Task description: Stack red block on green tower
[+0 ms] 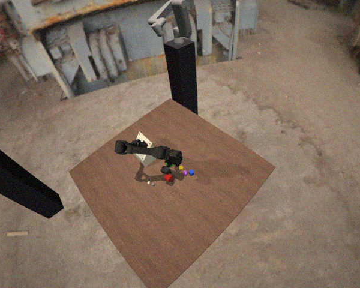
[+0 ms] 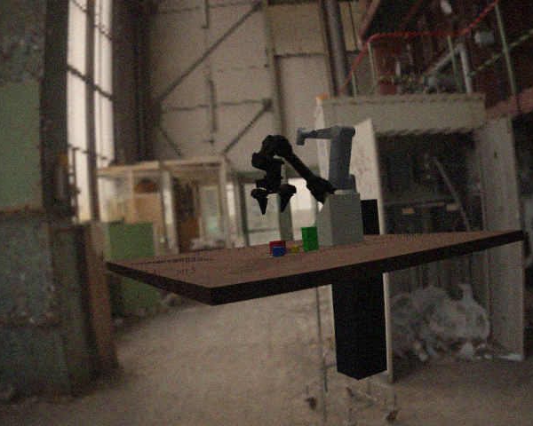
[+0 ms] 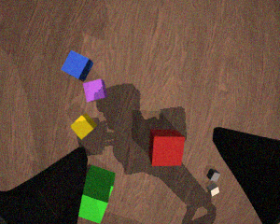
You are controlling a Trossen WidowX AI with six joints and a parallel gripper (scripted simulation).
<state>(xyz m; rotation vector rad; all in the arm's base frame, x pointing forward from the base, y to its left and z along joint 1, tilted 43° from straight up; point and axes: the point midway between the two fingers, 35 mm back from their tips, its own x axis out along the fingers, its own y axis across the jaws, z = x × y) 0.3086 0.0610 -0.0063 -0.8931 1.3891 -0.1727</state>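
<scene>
The red block is 130 mm below my gripper tip, 50 mm to the right of it and 40 mm behind it. Also, from my gripper tip: blue block: 140 mm below, 110 mm to the left, 50 mm ahead; then yellow block: 140 mm below, 80 mm to the left, 40 mm behind; then purple block: 140 mm below, 70 mm to the left, 20 mm ahead.
</scene>
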